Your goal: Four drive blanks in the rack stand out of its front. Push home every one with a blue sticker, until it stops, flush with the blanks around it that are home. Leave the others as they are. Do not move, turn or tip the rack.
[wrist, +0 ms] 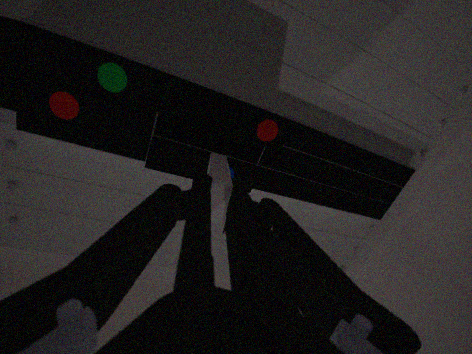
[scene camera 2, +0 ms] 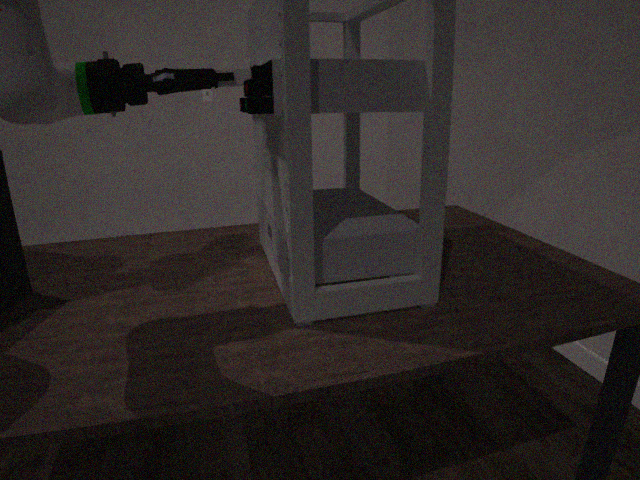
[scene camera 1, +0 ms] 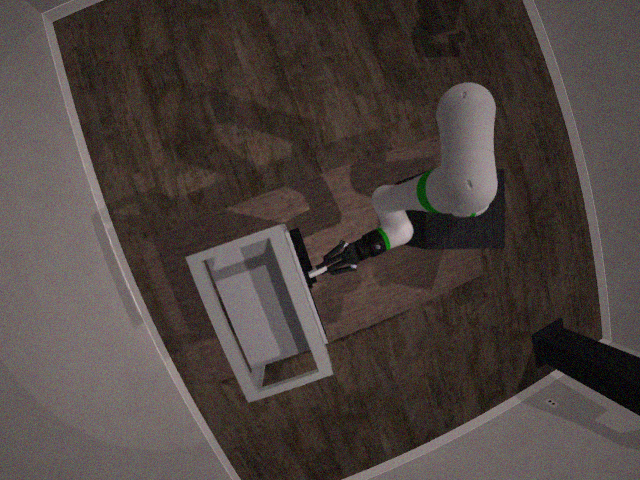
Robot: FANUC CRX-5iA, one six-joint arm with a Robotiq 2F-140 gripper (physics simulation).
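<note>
My gripper (scene camera 1: 326, 266) (scene camera 2: 226, 76) (wrist: 215, 168) is shut in front of the rack (scene camera 1: 301, 304) (scene camera 2: 298, 180). A pale rod (scene camera 1: 317, 271) (scene camera 2: 241, 76) (wrist: 220, 220) sticks out between the fingertips, its tip at the black drive blanks (scene camera 1: 300, 250) (scene camera 2: 262, 85); contact cannot be told. In the wrist view a blue sticker (wrist: 231, 173) shows partly beside the rod's tip, which hides the rest. A red sticker (wrist: 267, 130) is on a blank up and right of it. Farther left are a green sticker (wrist: 112, 77) and another red sticker (wrist: 64, 105). In scene camera 2, blanks stand out by differing amounts.
The rack stands upright on the wooden table (scene camera 1: 372, 304) (scene camera 2: 180, 356). The white arm (scene camera 1: 467, 144) reaches over from the right in scene camera 1. A black beam (scene camera 1: 589, 359) shows at the lower right there. The light is dim, and blank edges blur together.
</note>
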